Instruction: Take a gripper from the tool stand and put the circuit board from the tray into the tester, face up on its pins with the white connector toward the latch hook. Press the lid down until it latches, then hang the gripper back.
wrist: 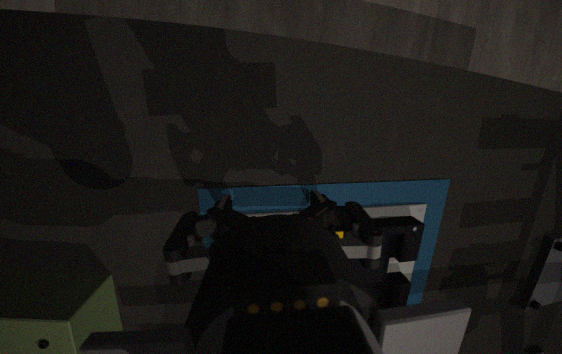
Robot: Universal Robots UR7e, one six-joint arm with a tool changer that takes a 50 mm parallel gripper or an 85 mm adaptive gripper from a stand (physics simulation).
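Frame: origin at the arm's base, x ahead, y left, z up, level; centimetres.
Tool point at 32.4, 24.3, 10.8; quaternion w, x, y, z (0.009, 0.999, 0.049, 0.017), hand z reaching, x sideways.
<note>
Pixels of each thing's middle, then the offset from my tool point to it, as dx, dy, dz. "pt": a spot on its surface instead. Level surfaces: height alone.
- pale inner plate, a spot on its surface: (395, 212) pt +15.7, -1.5, -17.7
- second black block, a spot on its surface: (396, 287) pt +16.6, -10.7, -15.5
- grey part with dark holes, a spot on its surface: (547, 277) pt +47.4, -13.3, -17.1
- pale panel, a spot on its surface: (425, 330) pt +4.4, +1.8, -1.1
- dark table, height of its surface: dz -18.3
My gripper (270, 198) has its two dark fingers well apart. It is open, and no object shows between the fingertips. It hangs over a blue-bordered base (435, 200) with a pale inner plate (395, 212). A black block (407, 232) stands on the right part of that plate, and a second black block (396, 287) stands below it in the view. A small yellow part (339, 234) shows beside the right finger. The gripper body hides the middle of the base. The circuit board, its white connector and the latch hook cannot be made out in this dark view.
A green box (95, 317) stands at the lower left. A grey part with dark holes (547, 277) is at the right edge. A pale panel (425, 330) is at the bottom right. Broad shadows of the arm and gripper fall across the dark table (375, 110).
</note>
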